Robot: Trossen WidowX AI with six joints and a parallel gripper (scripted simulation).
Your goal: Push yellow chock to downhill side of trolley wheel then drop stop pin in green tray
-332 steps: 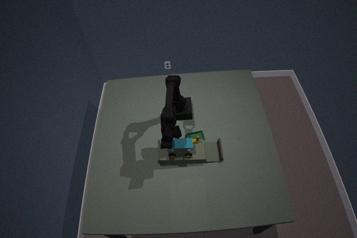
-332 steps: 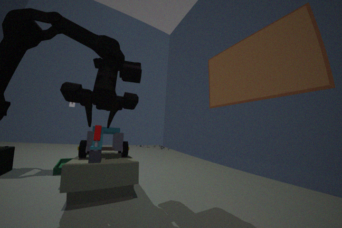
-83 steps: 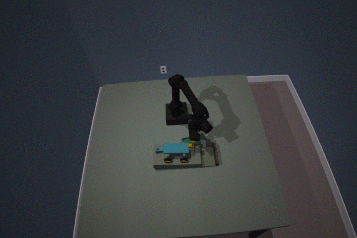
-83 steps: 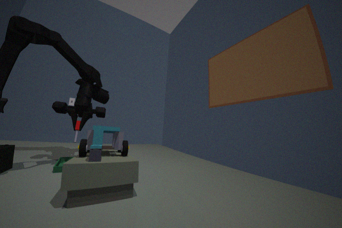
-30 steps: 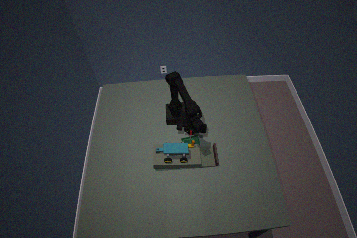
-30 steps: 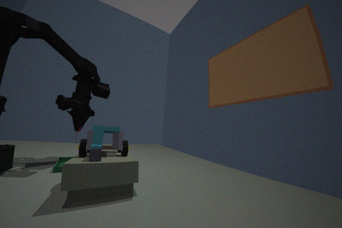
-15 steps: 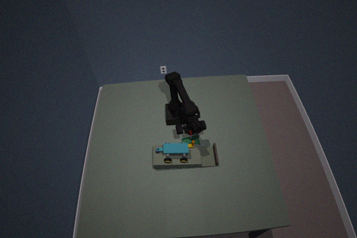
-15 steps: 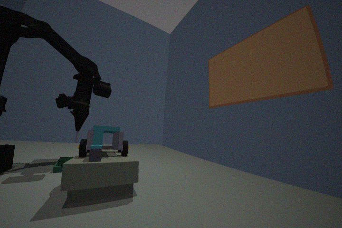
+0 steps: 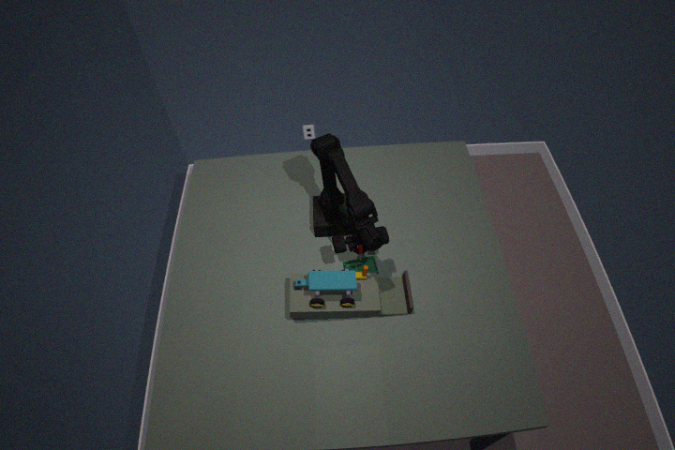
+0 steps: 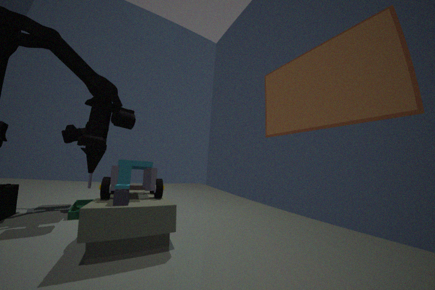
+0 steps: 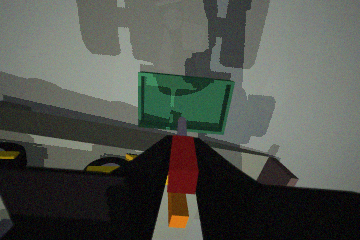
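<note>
Right now the yellow chock is 60 mm ahead of my gripper tip, 20 mm to the right of it and 30 mm below it. Round my gripper tip: blue trolley 110 mm ahead, 130 mm to the right; then grey ramp 110 mm ahead, 120 mm to the right, 70 mm below; then red-headed stop pin right at my gripper tip.
</note>
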